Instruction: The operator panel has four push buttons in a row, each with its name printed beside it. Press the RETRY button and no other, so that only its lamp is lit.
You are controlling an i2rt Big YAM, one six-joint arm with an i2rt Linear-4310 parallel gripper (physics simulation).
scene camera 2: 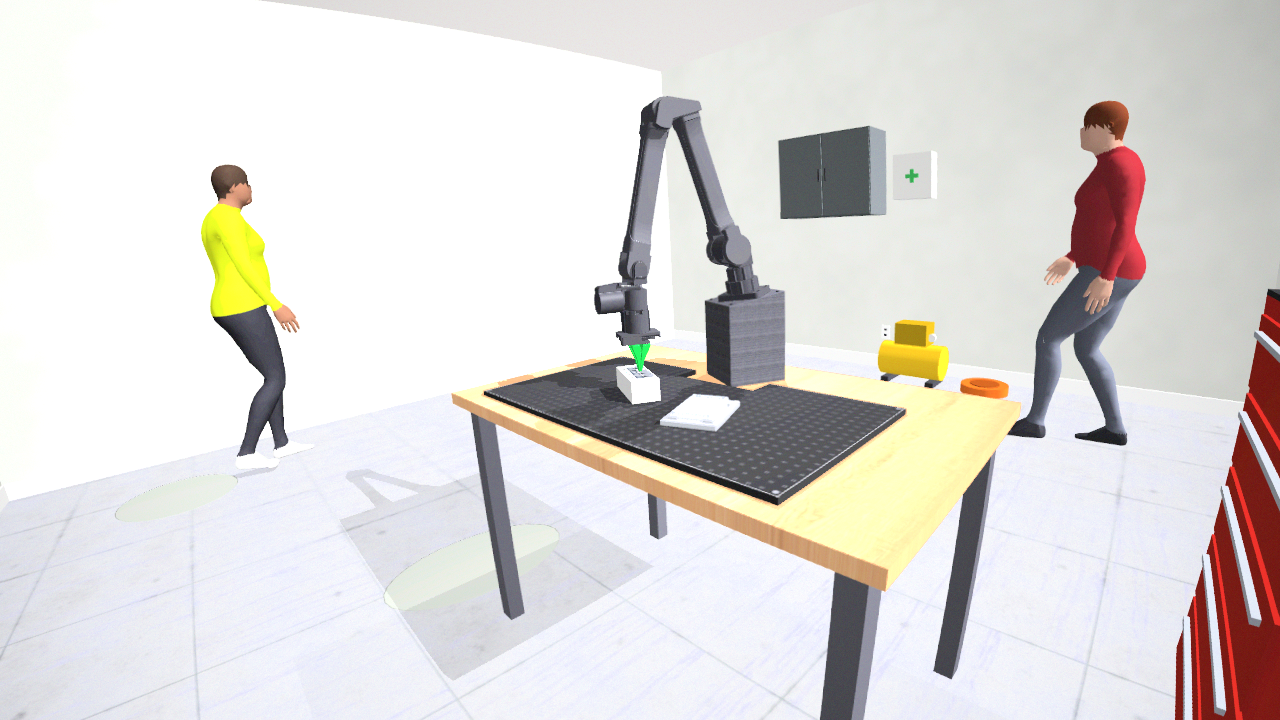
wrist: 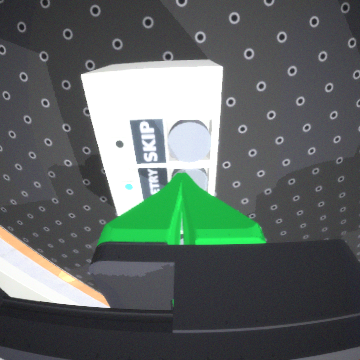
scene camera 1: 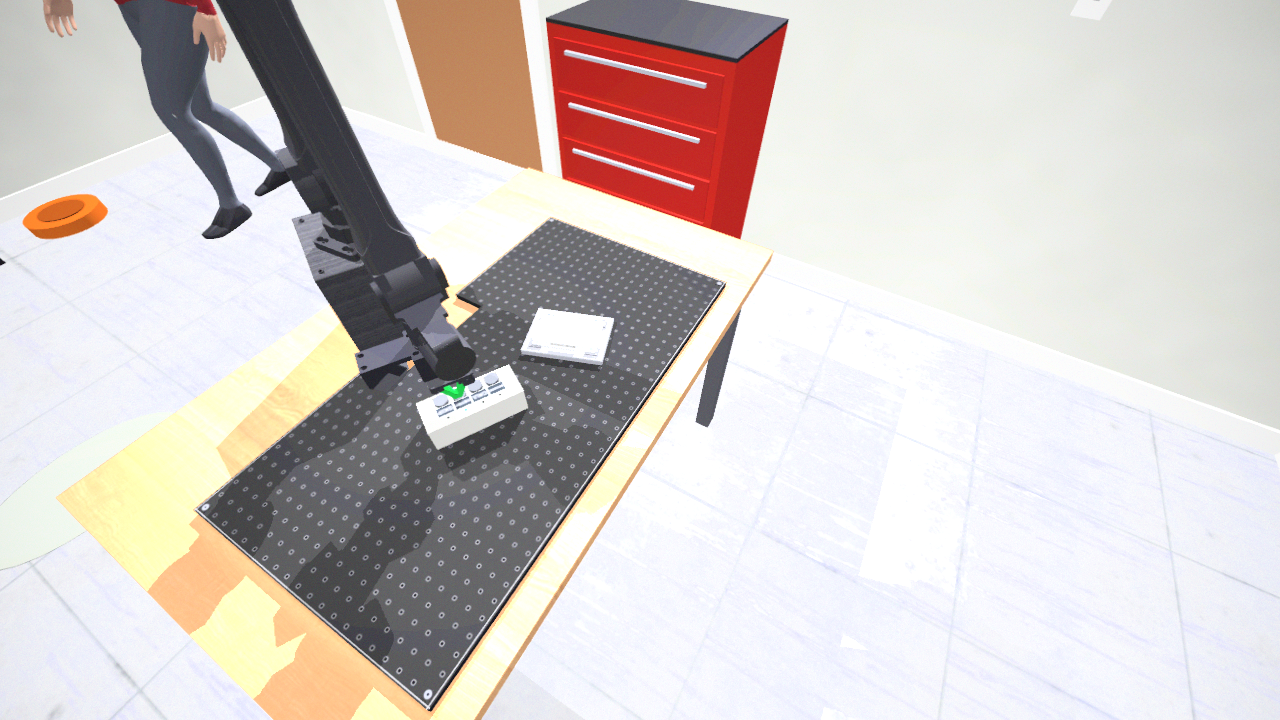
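Where they show: gripper, fingertip midpoint: [scene camera 2: 640, 370] [wrist: 181, 180] [scene camera 1: 458, 396]; arm's base, link origin: [scene camera 2: 744, 296].
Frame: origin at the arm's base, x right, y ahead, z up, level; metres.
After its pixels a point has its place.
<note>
The white operator panel [scene camera 1: 478, 420] {x 0.182, y 0.308, z -0.183 m} [scene camera 2: 639, 387] {x 0.103, y 0.347, z -0.173 m} [wrist: 150, 95] {x 0.213, y 0.240, z -0.158 m} lies on the black perforated mat with its row of grey round buttons facing up. My gripper [scene camera 1: 455, 392] {x 0.163, y 0.263, z -0.159 m} [scene camera 2: 640, 368] {x 0.163, y 0.263, z -0.159 m} [wrist: 181, 180] {x 0.163, y 0.263, z -0.159 m} is shut and empty, its green fingertips pointing down at the RETRY button [wrist: 199, 178] {x 0.157, y 0.253, z -0.159 m}, apparently touching it and covering part of it. The RETRY label [wrist: 151, 184] {x 0.174, y 0.278, z -0.158 m} is partly hidden. The lamp beside it [wrist: 129, 187] {x 0.181, y 0.291, z -0.157 m} glows cyan. The SKIP button [wrist: 189, 141] {x 0.182, y 0.241, z -0.155 m} [scene camera 1: 441, 401] {x 0.184, y 0.245, z -0.155 m} is uncovered, and the SKIP lamp [wrist: 119, 144] {x 0.205, y 0.272, z -0.157 m} is dark. The other two buttons and their lamps are hidden in the wrist view.
A flat white box [scene camera 1: 569, 335] {x -0.054, y 0.370, z -0.185 m} [scene camera 2: 700, 411] {x -0.092, y 0.402, z -0.185 m} lies near the panel on the black mat [scene camera 1: 537, 501] {x 0.268, y 0.458, z -0.211 m} [scene camera 2: 805, 447] {x -0.323, y 0.429, z -0.211 m}. The mat rests on the wooden table [scene camera 1: 116, 474] {x 0.462, y -0.223, z -0.224 m} [scene camera 2: 948, 474] {x -0.561, y 0.410, z -0.224 m}. A red drawer cabinet [scene camera 1: 635, 116] stands beyond the table. Two people stand away from it.
</note>
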